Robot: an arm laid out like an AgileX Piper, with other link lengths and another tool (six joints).
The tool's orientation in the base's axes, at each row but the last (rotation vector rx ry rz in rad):
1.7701, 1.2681, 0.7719
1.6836, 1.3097, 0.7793
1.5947, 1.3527, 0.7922
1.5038, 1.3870, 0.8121
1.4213, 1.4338, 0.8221
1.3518, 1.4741, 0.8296
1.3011, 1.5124, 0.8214
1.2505, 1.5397, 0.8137
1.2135, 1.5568, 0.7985
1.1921, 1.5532, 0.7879
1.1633, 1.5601, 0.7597
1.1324, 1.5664, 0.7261
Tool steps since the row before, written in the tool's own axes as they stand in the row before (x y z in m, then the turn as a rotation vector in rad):
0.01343, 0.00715, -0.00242, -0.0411, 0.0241, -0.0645
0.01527, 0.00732, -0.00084, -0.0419, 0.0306, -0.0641
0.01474, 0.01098, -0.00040, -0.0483, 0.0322, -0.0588
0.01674, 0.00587, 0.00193, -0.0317, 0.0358, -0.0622
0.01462, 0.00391, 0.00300, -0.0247, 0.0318, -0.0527
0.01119, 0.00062, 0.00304, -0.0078, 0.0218, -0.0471
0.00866, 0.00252, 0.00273, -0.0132, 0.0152, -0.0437
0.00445, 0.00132, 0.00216, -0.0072, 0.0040, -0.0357
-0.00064, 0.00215, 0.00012, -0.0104, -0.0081, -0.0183
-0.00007, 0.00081, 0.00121, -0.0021, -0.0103, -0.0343
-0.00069, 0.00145, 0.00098, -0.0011, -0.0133, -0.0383
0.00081, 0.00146, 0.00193, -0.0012, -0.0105, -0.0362
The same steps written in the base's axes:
0.00540, 0.01218, 0.00773, -0.0555, -0.0265, 0.0515
0.00647, 0.01423, 0.00656, -0.0525, -0.0280, 0.0571
0.00727, 0.01420, 0.00914, -0.0484, -0.0354, 0.0568
0.00658, 0.01634, 0.00287, -0.0476, -0.0183, 0.0596
0.00561, 0.01437, 0.00033, -0.0396, -0.0132, 0.0515
0.00360, 0.01074, -0.00257, -0.0370, 0.0011, 0.0372
0.00352, 0.00872, -0.00055, -0.0361, -0.0058, 0.0313
0.00239, 0.00448, -0.00066, -0.0323, -0.0034, 0.0170
0.00082, 0.00000, 0.00209, -0.0196, -0.0111, 0.0015
0.00140, 0.00010, 0.00038, -0.0357, -0.0028, 0.0018
0.00140, -0.00023, 0.00124, -0.0405, -0.0026, -0.0001
0.00226, 0.00112, 0.00041, -0.0376, -0.0018, 0.0018

